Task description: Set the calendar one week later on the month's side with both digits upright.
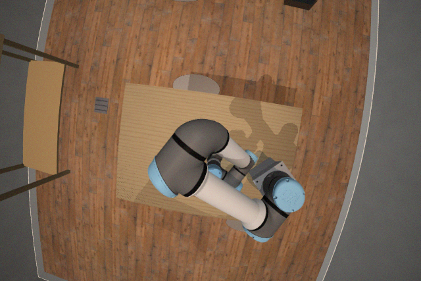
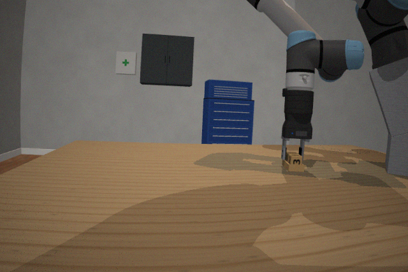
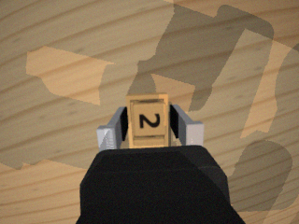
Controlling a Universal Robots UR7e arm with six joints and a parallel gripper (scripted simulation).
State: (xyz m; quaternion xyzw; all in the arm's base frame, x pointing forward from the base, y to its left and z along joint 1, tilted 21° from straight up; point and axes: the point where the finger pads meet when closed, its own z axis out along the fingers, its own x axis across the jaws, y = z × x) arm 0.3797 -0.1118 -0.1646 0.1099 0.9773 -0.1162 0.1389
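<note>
Now: hand 1 cm above the wooden date cube. From my hand the other things lie so: wooden calendar tray 2 cm to the left, 3 cm below.
</note>
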